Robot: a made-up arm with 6 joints. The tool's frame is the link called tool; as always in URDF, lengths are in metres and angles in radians. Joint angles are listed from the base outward.
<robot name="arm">
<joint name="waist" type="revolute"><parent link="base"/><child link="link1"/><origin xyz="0 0 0.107" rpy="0 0 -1.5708"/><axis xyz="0 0 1"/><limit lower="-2.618" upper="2.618"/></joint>
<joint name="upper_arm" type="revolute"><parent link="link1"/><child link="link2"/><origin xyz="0 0 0" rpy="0 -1.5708 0"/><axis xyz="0 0 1"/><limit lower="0" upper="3.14"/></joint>
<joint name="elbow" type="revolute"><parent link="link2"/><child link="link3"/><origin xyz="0.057 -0.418 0" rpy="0 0 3.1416"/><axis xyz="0 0 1"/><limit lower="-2.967" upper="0"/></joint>
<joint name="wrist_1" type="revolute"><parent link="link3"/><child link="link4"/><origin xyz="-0.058 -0.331 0" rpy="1.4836 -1.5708 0"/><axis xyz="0 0 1"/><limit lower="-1.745" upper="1.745"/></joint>
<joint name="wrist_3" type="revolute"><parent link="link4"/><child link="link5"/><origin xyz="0 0 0" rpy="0 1.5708 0"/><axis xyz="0 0 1"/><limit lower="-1.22" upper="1.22"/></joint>
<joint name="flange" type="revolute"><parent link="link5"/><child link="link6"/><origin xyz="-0.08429 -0.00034 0" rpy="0 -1.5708 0"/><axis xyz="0 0 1"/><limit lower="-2.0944" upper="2.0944"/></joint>
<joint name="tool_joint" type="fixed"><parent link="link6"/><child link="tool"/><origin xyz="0 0 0" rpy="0 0 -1.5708"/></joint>
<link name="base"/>
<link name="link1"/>
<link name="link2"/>
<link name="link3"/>
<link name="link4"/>
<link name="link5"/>
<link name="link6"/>
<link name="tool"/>
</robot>
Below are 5 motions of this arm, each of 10 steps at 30 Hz.
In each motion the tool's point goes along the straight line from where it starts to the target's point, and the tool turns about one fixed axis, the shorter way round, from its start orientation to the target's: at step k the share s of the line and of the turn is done. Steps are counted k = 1, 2, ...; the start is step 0. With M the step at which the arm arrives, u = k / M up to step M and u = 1 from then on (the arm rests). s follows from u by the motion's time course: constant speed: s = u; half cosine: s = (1 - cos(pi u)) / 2; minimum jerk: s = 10 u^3 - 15 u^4 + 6 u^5.
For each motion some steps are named. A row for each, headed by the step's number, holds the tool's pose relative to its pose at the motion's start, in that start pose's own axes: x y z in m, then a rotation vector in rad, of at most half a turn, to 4 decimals.
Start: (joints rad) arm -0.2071 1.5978 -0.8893 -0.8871 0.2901 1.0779
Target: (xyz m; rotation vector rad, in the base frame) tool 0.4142 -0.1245 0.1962 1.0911 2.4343 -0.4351
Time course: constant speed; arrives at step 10
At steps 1, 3, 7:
1: 0.0053 -0.0011 0.0083 0.0293 0.0272 0.0226
3: 0.0160 -0.0032 0.0250 0.0880 0.0817 0.0677
7: 0.0372 -0.0075 0.0583 0.2054 0.1907 0.1581

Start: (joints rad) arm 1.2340 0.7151 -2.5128 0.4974 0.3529 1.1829
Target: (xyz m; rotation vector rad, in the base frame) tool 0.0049 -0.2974 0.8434 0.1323 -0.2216 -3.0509
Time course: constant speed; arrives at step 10
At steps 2, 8, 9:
2: -0.0260 -0.0239 0.0014 0.0186 -0.0113 0.0684
8: -0.1041 -0.0956 0.0055 0.0742 -0.0454 0.2735
9: -0.1171 -0.1076 0.0062 0.0835 -0.0511 0.3077

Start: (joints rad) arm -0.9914 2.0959 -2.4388 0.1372 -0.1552 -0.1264
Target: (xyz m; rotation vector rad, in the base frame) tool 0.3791 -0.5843 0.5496 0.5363 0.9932 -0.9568
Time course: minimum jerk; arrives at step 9
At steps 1, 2, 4, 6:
1: 0.0015 0.0000 0.0001 0.0001 0.0011 -0.0008
2: 0.0097 -0.0002 0.0005 0.0007 0.0071 -0.0051
4: 0.0503 -0.0008 0.0024 0.0037 0.0370 -0.0266
6: 0.1002 -0.0016 0.0047 0.0073 0.0737 -0.0530

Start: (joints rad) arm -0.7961 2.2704 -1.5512 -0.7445 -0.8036 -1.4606
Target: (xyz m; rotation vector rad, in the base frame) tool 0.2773 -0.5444 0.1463 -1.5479 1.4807 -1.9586
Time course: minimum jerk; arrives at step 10
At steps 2, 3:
2: 0.0060 0.0074 -0.0110 -0.0136 0.0121 -0.0089
3: 0.0170 0.0209 -0.0309 -0.0382 0.0341 -0.0250

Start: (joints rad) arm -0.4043 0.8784 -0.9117 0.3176 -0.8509 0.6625
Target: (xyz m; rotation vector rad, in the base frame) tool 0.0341 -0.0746 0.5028 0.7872 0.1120 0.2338
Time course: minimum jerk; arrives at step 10
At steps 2, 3, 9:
2: -0.0036 -0.0016 -0.0071 0.0111 -0.0177 -0.0013
3: -0.0102 -0.0045 -0.0199 0.0312 -0.0499 -0.0037
9: -0.0620 -0.0276 -0.1207 0.1895 -0.3032 -0.0226

